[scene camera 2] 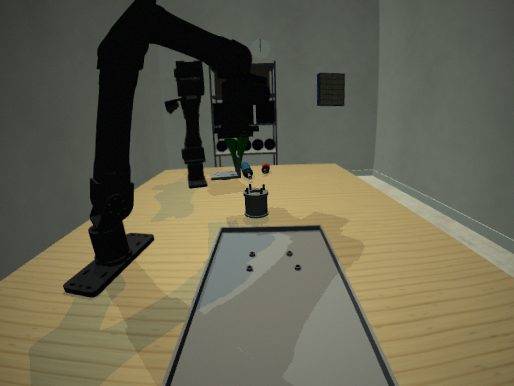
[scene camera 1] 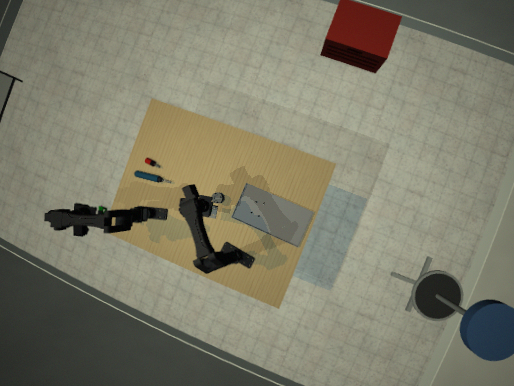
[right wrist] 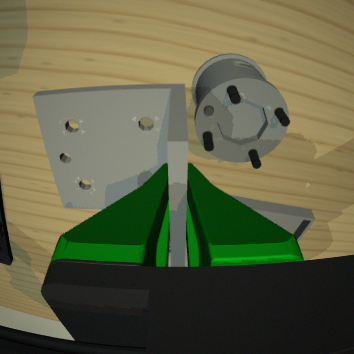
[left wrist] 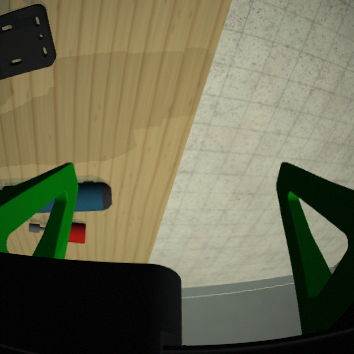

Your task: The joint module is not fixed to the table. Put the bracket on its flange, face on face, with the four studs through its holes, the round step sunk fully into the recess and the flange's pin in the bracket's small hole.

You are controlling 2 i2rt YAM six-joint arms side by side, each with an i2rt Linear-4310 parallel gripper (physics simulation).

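Frame: origin at the left arm's base, x ahead, y left, z up, level; centimetres.
Seen in the pictures: left gripper, fingertip midpoint: (scene camera 1: 98, 208) (left wrist: 176, 173); right gripper, fingertip midpoint: (scene camera 2: 237, 167) (scene camera 1: 210, 205) (right wrist: 177, 174); left arm's base at its link origin: (scene camera 2: 196, 181) (scene camera 1: 152, 212); right arm's base at its link origin: (scene camera 2: 115, 261) (scene camera 1: 237, 254).
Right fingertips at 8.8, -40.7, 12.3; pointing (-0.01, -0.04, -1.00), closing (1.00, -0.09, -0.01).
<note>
Pixels of each thing's top centre, then the offset from my right fingertips to it, as dx, dy, dz. "pt": a spot on its surface instead.
- joint module at its top centre: (right wrist: 246, 134) (scene camera 2: 255, 186) (scene camera 1: 216, 197) +4.1, -1.1, -4.9
- grey tray at its top centre: (scene camera 2: 274, 291) (scene camera 1: 271, 214) -2.9, -32.6, -10.8
- blue-handled tool at a spot on its surface: (left wrist: 92, 196) pt +12.8, +50.7, -8.9
- red-handled tool at its top centre: (left wrist: 55, 238) (scene camera 2: 265, 165) (scene camera 1: 151, 163) +21.4, +41.9, -8.9
The joint module (scene camera 1: 218, 197) (scene camera 2: 256, 204) (right wrist: 242, 120) stands upright on the table, its four black studs and round recess facing up. My right gripper (scene camera 2: 237, 165) (right wrist: 177, 174) is shut on the upright plate of the grey bracket (scene camera 2: 224, 175) (right wrist: 115, 145) and holds it above the table. In the right wrist view the bracket's holed plate lies to the left of the flange, apart from it; a green finger hides part of the plate. My left gripper (left wrist: 176, 173) is open and empty, beyond the table's edge.
A grey tray (scene camera 1: 290, 225) (scene camera 2: 270, 320) with several small nuts lies beside the module. A blue-handled tool (scene camera 1: 147, 176) (scene camera 2: 246, 168) (left wrist: 92, 196) and a red-handled tool (scene camera 1: 150, 161) (scene camera 2: 266, 168) (left wrist: 77, 233) lie on the table near the left arm.
</note>
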